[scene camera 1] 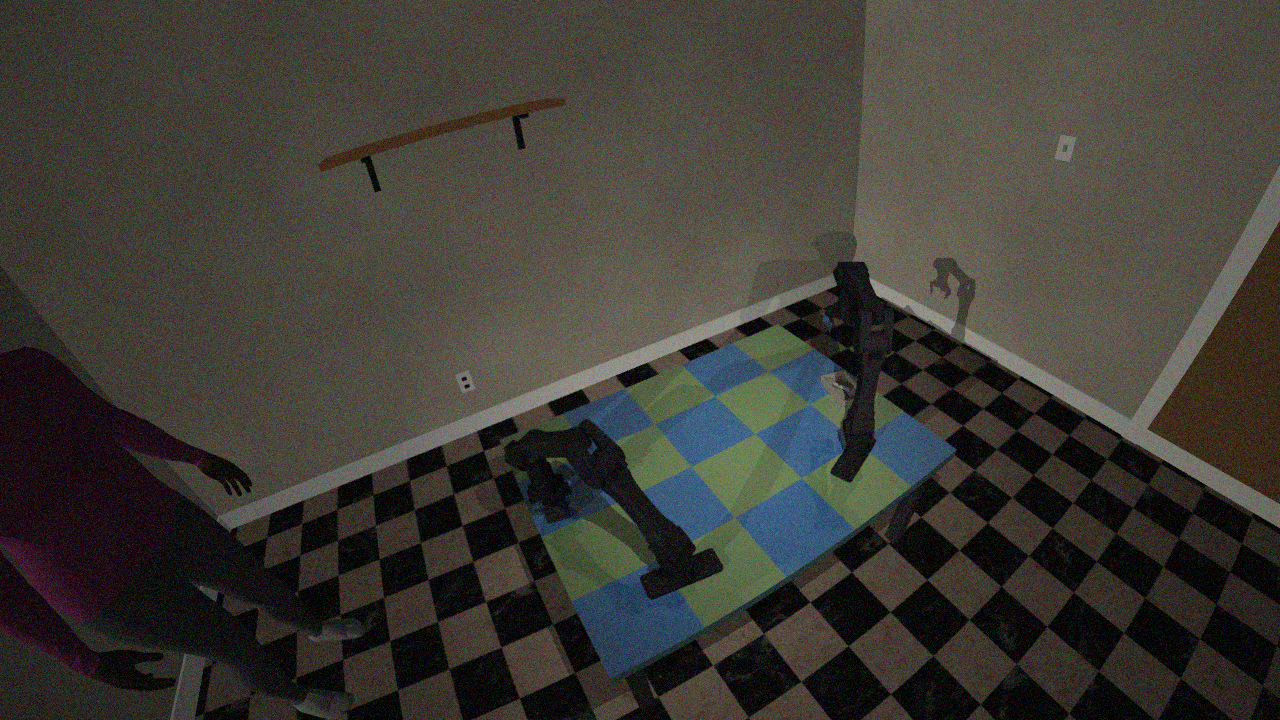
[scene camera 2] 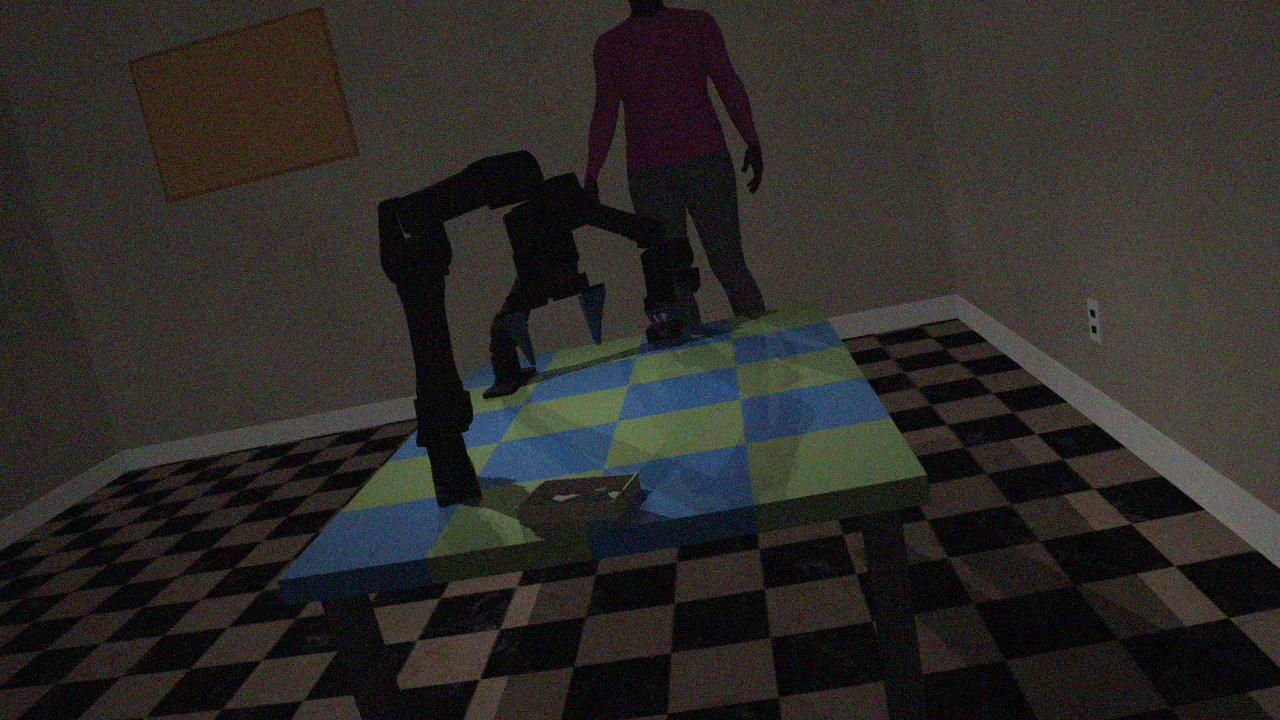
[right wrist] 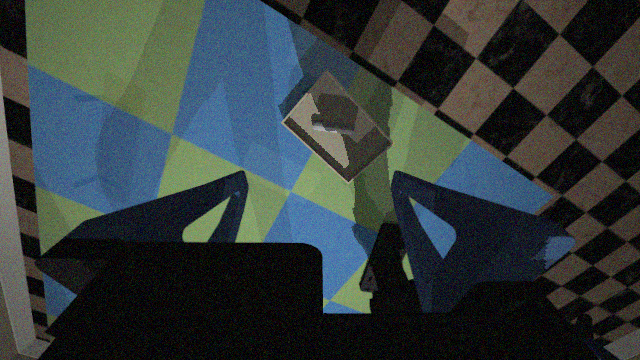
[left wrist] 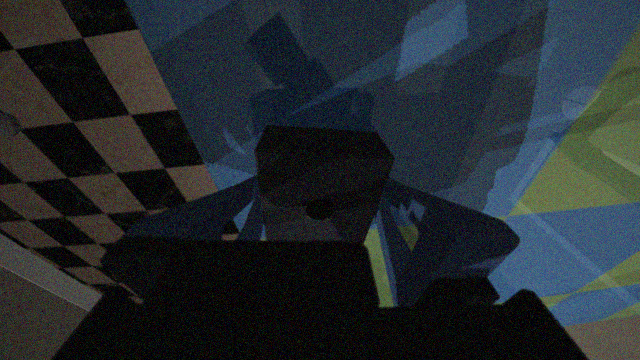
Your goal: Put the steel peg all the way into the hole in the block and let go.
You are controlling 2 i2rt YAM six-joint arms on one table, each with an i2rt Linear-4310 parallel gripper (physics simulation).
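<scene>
The dark block sits between the fingers of my left gripper, with its round hole facing the camera. The fingers press on its two sides, low at the table's left edge in scene camera 1 and at the far edge in scene camera 2. The steel peg lies in a shallow tray, partly in shadow. My right gripper is open and empty, hanging well above the tray.
The blue and green checkered table stands on a black and tan checkered floor. A person in a dark red top stands behind the table's far edge. A wooden shelf hangs on the wall.
</scene>
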